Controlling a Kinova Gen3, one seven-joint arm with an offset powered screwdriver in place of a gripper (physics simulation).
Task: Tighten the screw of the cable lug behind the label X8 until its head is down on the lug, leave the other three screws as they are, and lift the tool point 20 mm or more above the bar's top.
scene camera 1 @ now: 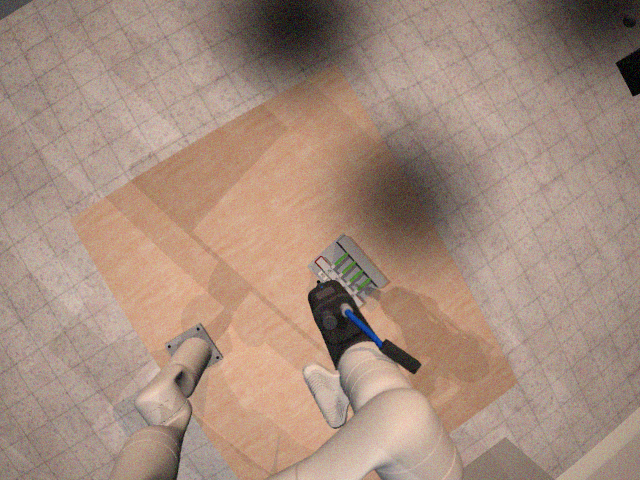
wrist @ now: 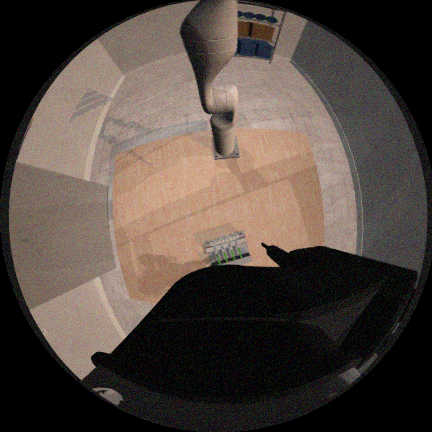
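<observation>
A grey terminal block (scene camera 1: pixel 365 261) (wrist: pixel 244 257) with several green strips stands on the wooden table top. A pale strip with small labels runs along its side, and one end of it has a red outline in the scene view. The label X8 cannot be read, and the screw heads are too small to judge. My gripper, a black powered screwdriver (scene camera 1: pixel 330 304) (wrist: pixel 264 245), has no fingers. In the scene view its body covers part of the label side of the block. In the wrist view its thin tip shows apart from the block, to the right of it.
The wooden table top (scene camera 1: pixel 232 206) (wrist: pixel 175 190) bears the arm's base plate (scene camera 1: pixel 214 356) (wrist: pixel 219 156). A blue rod with a black handle (scene camera 1: pixel 400 356) overlaps the tool in the scene view. A pale ribbed object (scene camera 1: pixel 326 395) shows beside the arm. A shelf with bins stands far back in the wrist view.
</observation>
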